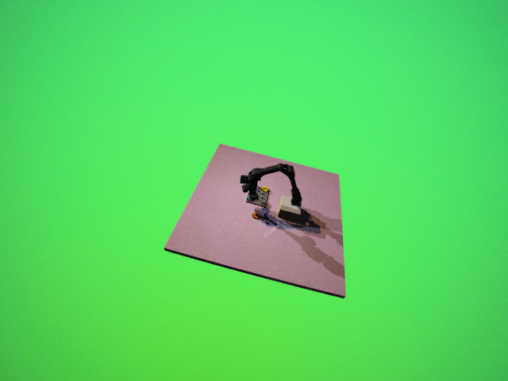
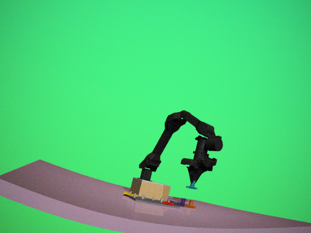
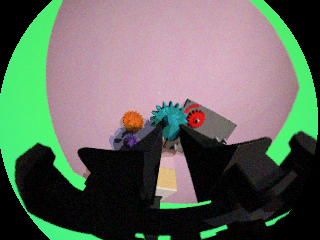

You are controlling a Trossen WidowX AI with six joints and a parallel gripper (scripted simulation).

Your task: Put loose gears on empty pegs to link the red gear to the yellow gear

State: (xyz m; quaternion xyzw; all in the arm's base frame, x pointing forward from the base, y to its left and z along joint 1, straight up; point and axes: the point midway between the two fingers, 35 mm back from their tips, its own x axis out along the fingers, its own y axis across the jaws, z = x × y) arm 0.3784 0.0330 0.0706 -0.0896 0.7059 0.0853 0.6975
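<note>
Now: the red gear 110 mm below my gripper tip, 90 mm to the right of it and 20 mm behind it. From my gripper tip the other things lie so: orange gear: 110 mm below, 80 mm to the left, 70 mm behind; then teal gear: 10 mm below; then red arrow: 120 mm below, 70 mm to the right.
</note>
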